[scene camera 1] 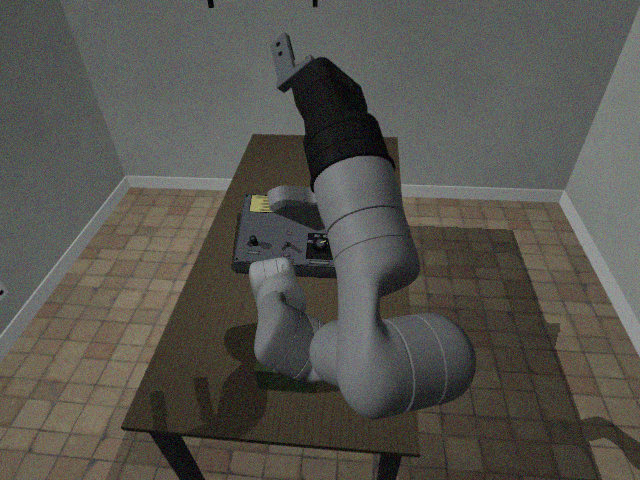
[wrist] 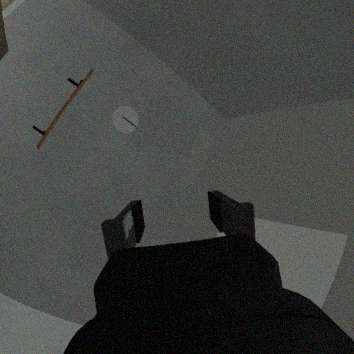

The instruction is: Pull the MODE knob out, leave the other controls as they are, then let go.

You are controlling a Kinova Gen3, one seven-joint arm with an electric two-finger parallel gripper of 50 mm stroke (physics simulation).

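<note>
A grey control panel lies on the table, its right part hidden behind the arm. It carries a small black knob at the left, a small lever in the middle and a round dial knob on a black plate beside the arm. The lettering is too small to read, so I cannot tell which control is MODE. My gripper is open and empty, raised high above and beyond the panel. The panel does not show in the wrist view.
The panel stands on a brown table. A yellow label is at its back left corner. The arm's bent links hang over the table and panel. A green block shows under the arm. A wall clock and a wooden rail are on the wall.
</note>
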